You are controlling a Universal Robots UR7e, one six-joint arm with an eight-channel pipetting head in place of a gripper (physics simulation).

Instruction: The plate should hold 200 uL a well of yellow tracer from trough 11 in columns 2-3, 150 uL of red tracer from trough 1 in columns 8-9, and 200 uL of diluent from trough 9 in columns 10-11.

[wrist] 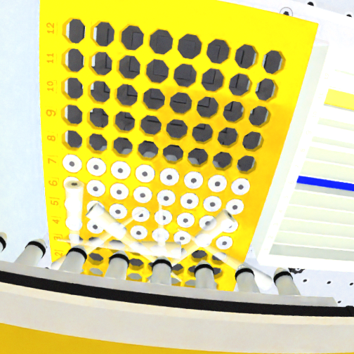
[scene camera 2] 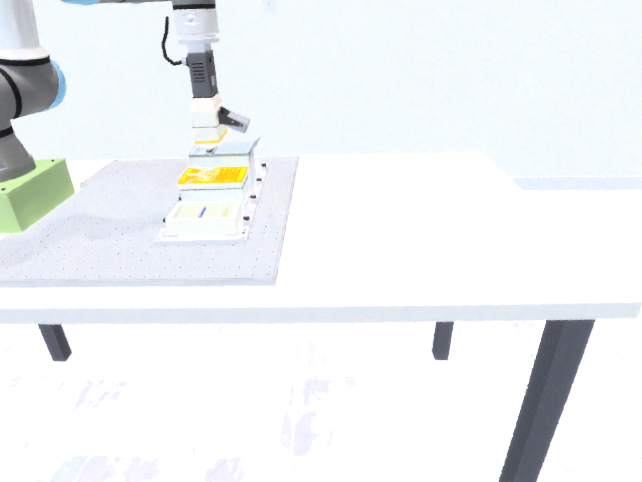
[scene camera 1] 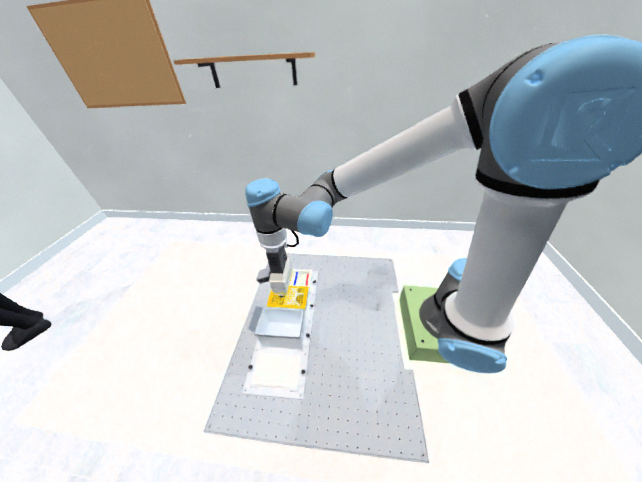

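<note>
My pipetting head hangs above the yellow tip rack. Its nozzles with black rings are bare in the wrist view. Rack rows 8 to 12 are empty holes; row 7 is full, and tips stand in rows 4 to 6. Several loose tips lie crisscross over the lower rows, some close to the nozzles. The trough reservoir is beside the rack, with a blue strip and a yellow strip; a red strip shows in scene camera 1. I cannot make out the well plate.
An open grey-white box stands on the rack's other side. Beyond it is a washed-out white holder. All stand on the perforated board. The arm's green base is at the board's side.
</note>
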